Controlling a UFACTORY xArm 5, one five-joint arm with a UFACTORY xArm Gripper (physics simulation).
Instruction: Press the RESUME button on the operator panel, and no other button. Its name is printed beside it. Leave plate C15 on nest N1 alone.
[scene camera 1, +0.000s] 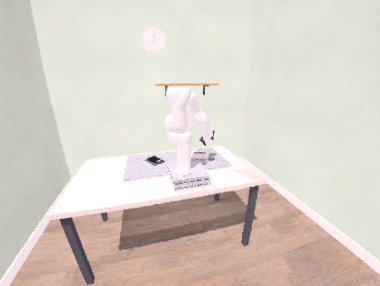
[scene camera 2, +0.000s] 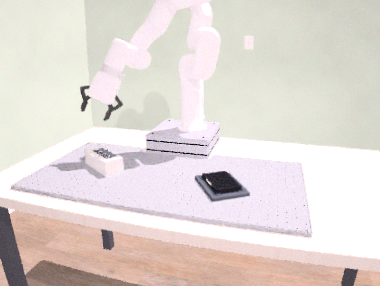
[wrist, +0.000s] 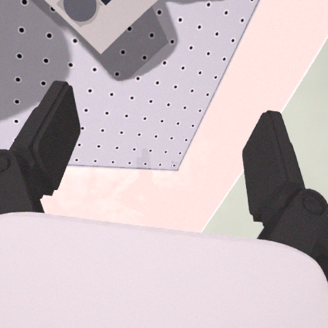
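Where they show: gripper, fingertip midpoint: (scene camera 1: 208, 142) (scene camera 2: 93, 115); arm's base at its link origin: (scene camera 1: 184, 170) (scene camera 2: 192, 127).
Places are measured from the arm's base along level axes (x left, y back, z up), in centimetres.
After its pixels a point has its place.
The operator panel (scene camera 1: 201, 155) {x -19.7, y -34.3, z -3.6 cm} (scene camera 2: 104, 164) {x -13.1, y -44.5, z -2.8 cm} (wrist: 107, 37) is a pale box with dark parts on its sloped top, standing on the pegboard mat. In the wrist view a corner of it shows at the top edge, with one round grey button (wrist: 80, 7). The printed names cannot be read, so I cannot tell which button is RESUME. My gripper (scene camera 1: 208, 139) {x -26.0, y -32.9, z 10.1 cm} (scene camera 2: 95, 114) {x -26.0, y -32.9, z 10.1 cm} (wrist: 165, 118) is open and empty, tilted, high above the panel. Plate C15 (scene camera 1: 155, 159) {x 24.1, y -34.2, z -4.9 cm} (scene camera 2: 221, 182) {x 25.8, y -37.8, z -4.7 cm}, black, lies on the grey nest N1 (scene camera 2: 216, 197) {x 26.6, y -44.9, z -6.2 cm}, apart from the panel.
The pegboard mat (scene camera 1: 135, 170) {x 40.4, y -19.3, z -7.3 cm} (scene camera 2: 160, 192) {x 9.4, y -46.8, z -7.3 cm} (wrist: 135, 107) lies on the white table (scene camera 1: 100, 190) {x 61.2, y 5.9, z -8.6 cm} (scene camera 2: 345, 200) {x 62.9, y -27.6, z -8.6 cm} (wrist: 165, 200). The arm's base block (scene camera 1: 191, 181) {x -3.9, y 11.4, z -2.5 cm} (scene camera 2: 180, 142) {x 0.9, y -14.4, z -2.3 cm} stands behind the mat in scene camera 2. An orange shelf (scene camera 1: 187, 84) hangs on the wall.
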